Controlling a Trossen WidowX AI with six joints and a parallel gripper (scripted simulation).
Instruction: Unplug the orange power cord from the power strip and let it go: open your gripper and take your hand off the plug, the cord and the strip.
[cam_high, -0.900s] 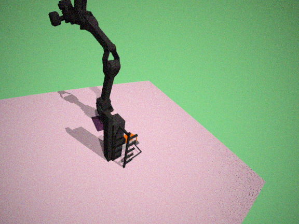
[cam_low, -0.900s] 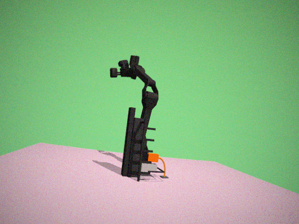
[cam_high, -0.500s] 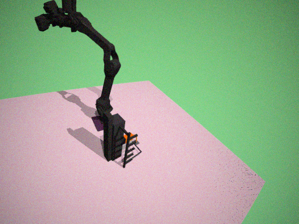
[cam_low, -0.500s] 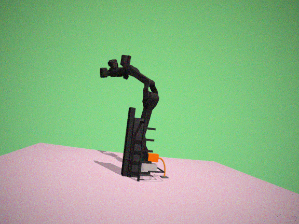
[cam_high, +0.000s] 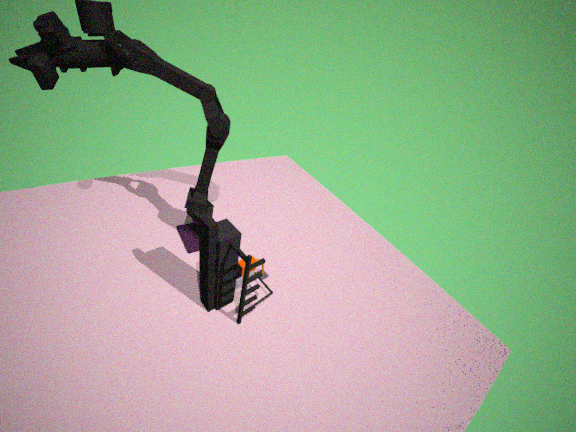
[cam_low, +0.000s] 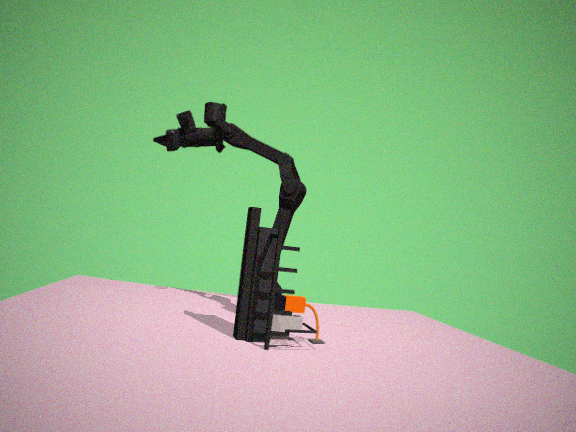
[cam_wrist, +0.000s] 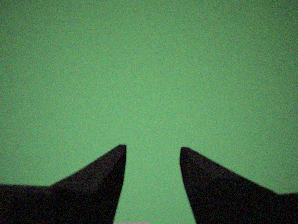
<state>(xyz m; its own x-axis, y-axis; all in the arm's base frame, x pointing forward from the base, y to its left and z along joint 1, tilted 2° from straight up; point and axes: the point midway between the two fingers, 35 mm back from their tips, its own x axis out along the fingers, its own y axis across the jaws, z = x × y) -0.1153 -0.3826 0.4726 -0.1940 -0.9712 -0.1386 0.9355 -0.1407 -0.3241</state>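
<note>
My gripper tip is now 380 mm short of the plug, 440 mm to the right of it and 390 mm above it. Round my gripper tip: grey pad: 360 mm ahead, 520 mm to the left, 480 mm below.
</note>
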